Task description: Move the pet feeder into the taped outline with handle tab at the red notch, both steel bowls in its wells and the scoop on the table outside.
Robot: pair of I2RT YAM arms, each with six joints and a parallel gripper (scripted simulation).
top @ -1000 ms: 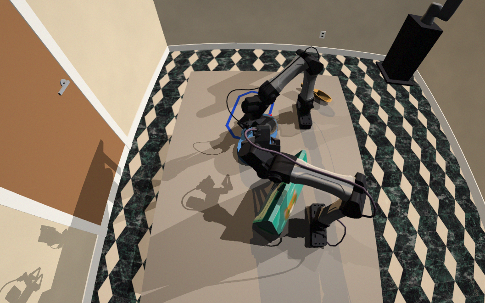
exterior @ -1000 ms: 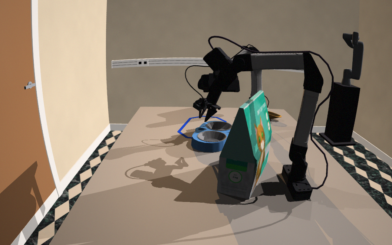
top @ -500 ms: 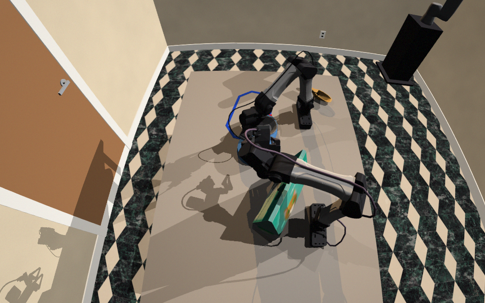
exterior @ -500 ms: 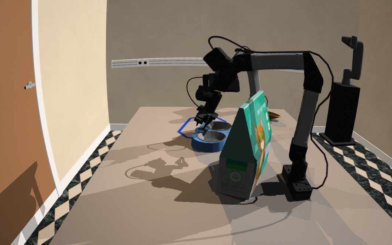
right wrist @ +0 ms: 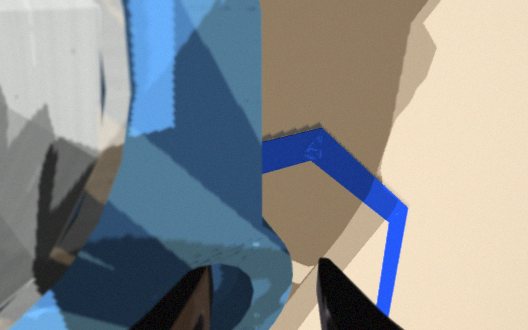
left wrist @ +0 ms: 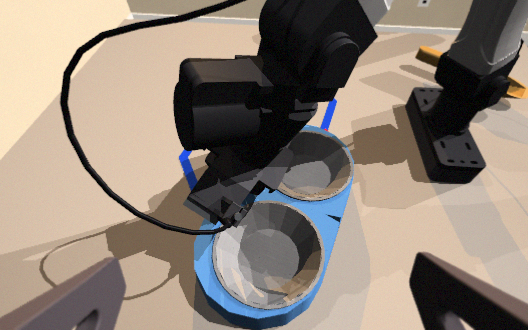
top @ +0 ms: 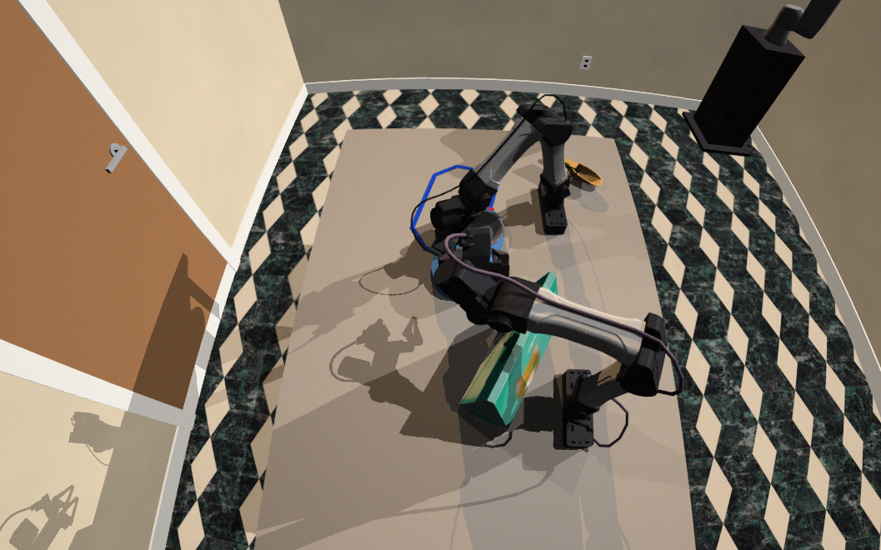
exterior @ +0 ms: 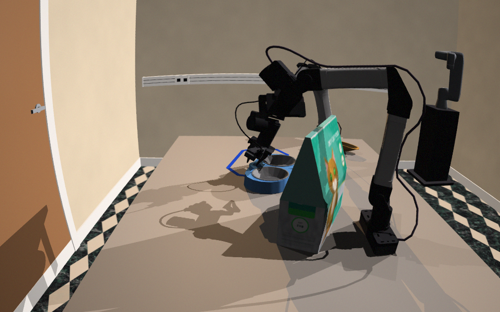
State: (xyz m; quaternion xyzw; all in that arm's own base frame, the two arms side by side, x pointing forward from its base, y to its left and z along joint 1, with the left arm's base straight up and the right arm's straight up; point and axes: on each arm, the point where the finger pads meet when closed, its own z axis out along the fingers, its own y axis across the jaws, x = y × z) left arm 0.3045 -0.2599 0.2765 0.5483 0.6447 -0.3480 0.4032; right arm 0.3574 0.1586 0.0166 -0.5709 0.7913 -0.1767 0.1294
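The blue taped outline is 160 mm to the right of my right hand, 50 mm below it and 40 mm behind it. The rest, counted from my right hand: orange scoop (480 mm behind, 320 mm to the right, 30 mm below); green cat food bag (400 mm to the left, 170 mm behind, 100 mm above); blue pet feeder (70 mm behind, 40 mm below, 20 mm to the left).
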